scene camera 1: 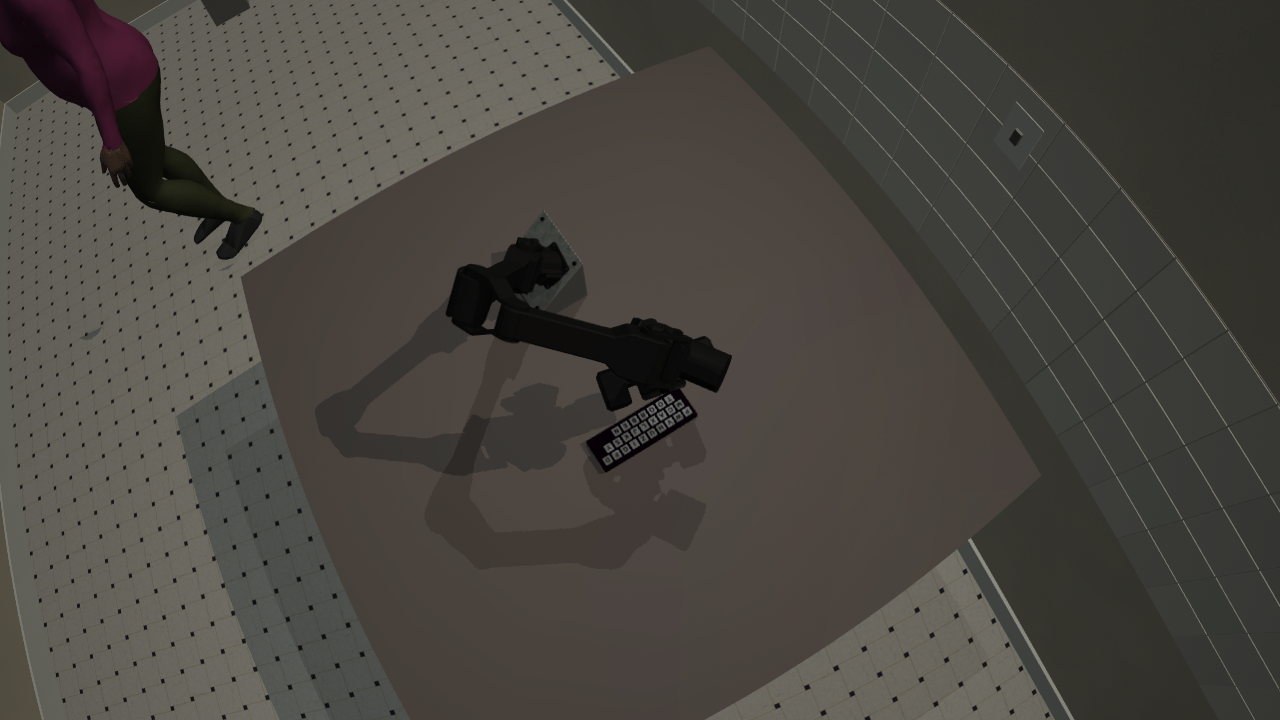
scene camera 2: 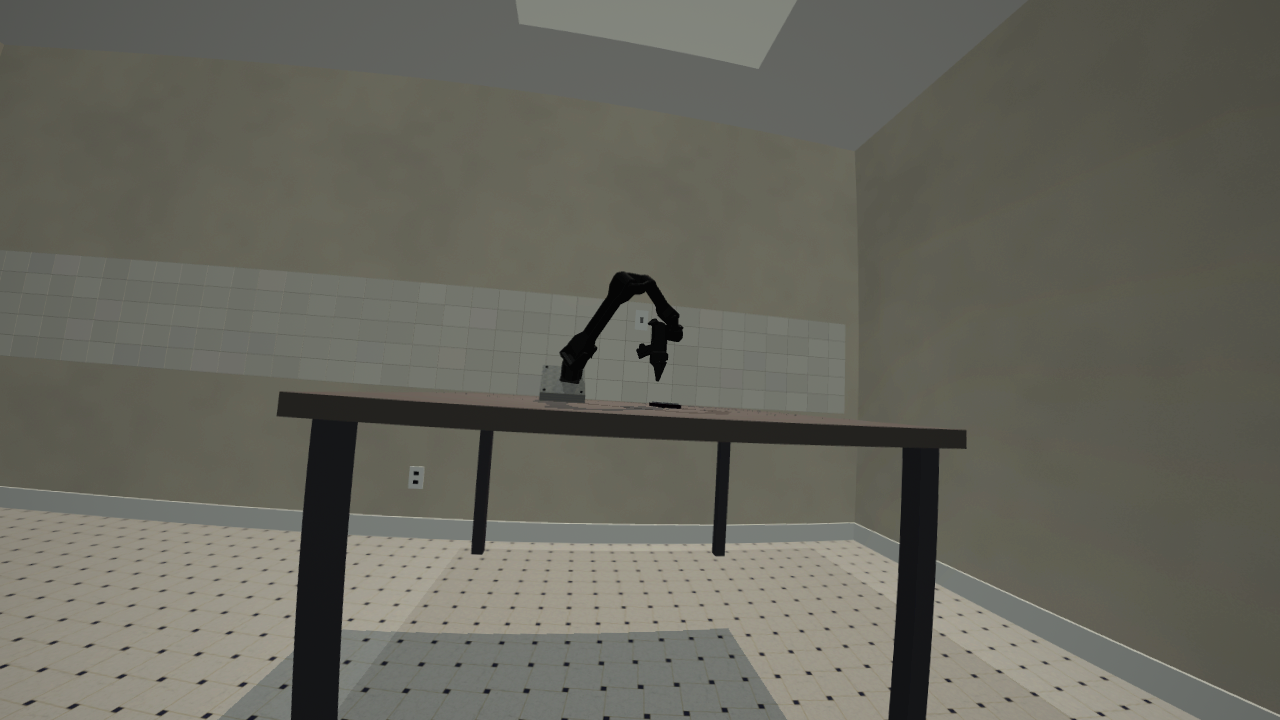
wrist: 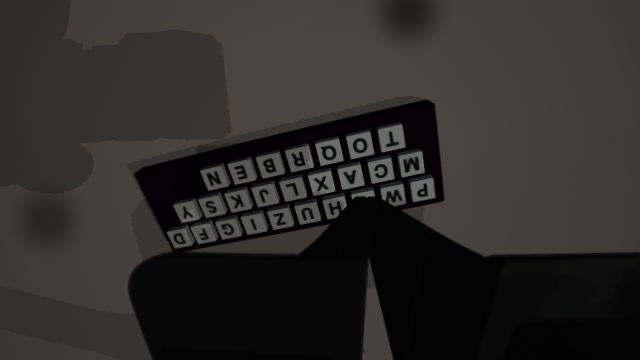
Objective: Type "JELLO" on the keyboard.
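Where they show: gripper, between the fingertips: [scene camera 1: 658, 391] [scene camera 2: 657, 381] [wrist: 365, 208]; arm's base, origin of its link: [scene camera 1: 551, 265] [scene camera 2: 570, 376].
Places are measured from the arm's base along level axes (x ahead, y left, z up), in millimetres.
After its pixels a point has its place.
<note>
A black keyboard [scene camera 1: 597, 445] @(z -72, x 320, y -69 mm) [scene camera 2: 665, 405] @(z -76, x 315, y -83 mm) [wrist: 165, 190] @(z -72, x 319, y -66 mm) with pale letter keys lies flat on the table. In the wrist view its letters appear upside down: the J key [wrist: 264, 194] @(z -67, x 328, y 0 mm), the E key [wrist: 242, 172] @(z -67, x 312, y -10 mm), the L key [wrist: 292, 188] @(z -67, x 327, y 18 mm) and the O key [wrist: 360, 145] @(z -67, x 306, y 62 mm) all show. My gripper [scene camera 2: 658, 378] @(z 6, x 307, y 57 mm) [wrist: 365, 208] @(z 6, x 307, y 57 mm) is shut and empty, fingertips pointing down. In scene camera 2 it hangs clearly above the keyboard. In the wrist view the tips cover most of one key between H and W in the row nearest the gripper. In scene camera 1 the arm hides the fingertips.
The arm's base plate [scene camera 1: 556, 291] @(z -14, x 46, y -12 mm) [scene camera 2: 562, 395] @(z -64, x -17, y -69 mm) stands on the brown table [scene camera 1: 760, 223] @(z -84, x 58, y 428 mm) [scene camera 2: 617, 434] @(z -119, x 130, y -645 mm). Shadows of the arm fall on the table and beside the keyboard. A person [scene camera 1: 134, 89] in a magenta top is off the table at the upper left in scene camera 1.
</note>
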